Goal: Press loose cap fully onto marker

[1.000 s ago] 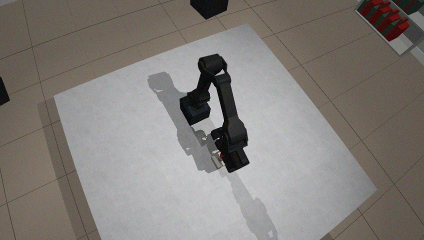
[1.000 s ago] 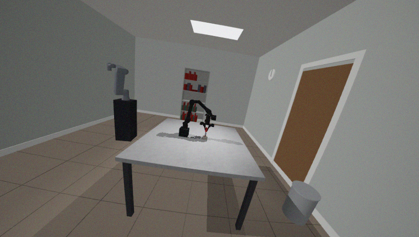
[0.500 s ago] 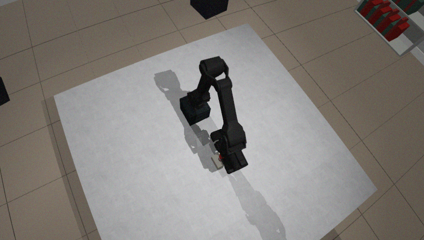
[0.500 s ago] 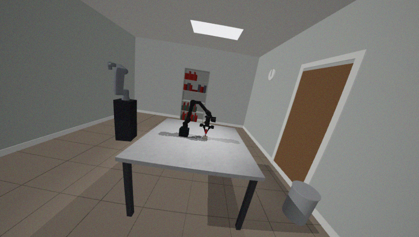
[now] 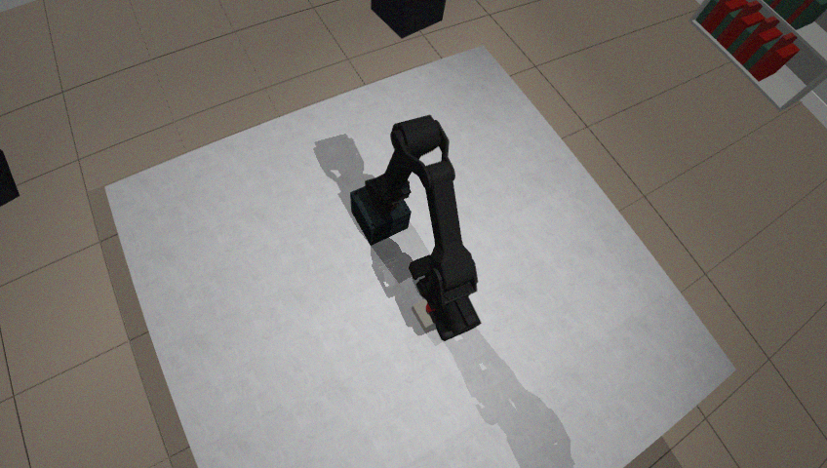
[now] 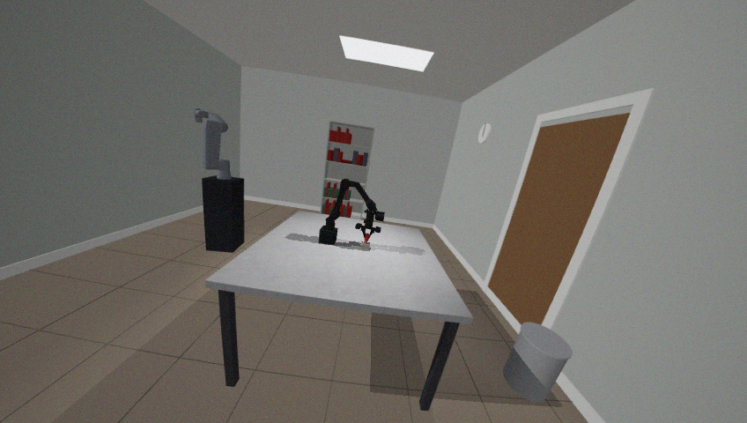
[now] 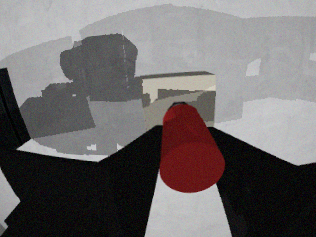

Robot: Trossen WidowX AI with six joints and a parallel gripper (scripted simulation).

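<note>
Now: gripper tip 1 cm below the red cap.
</note>
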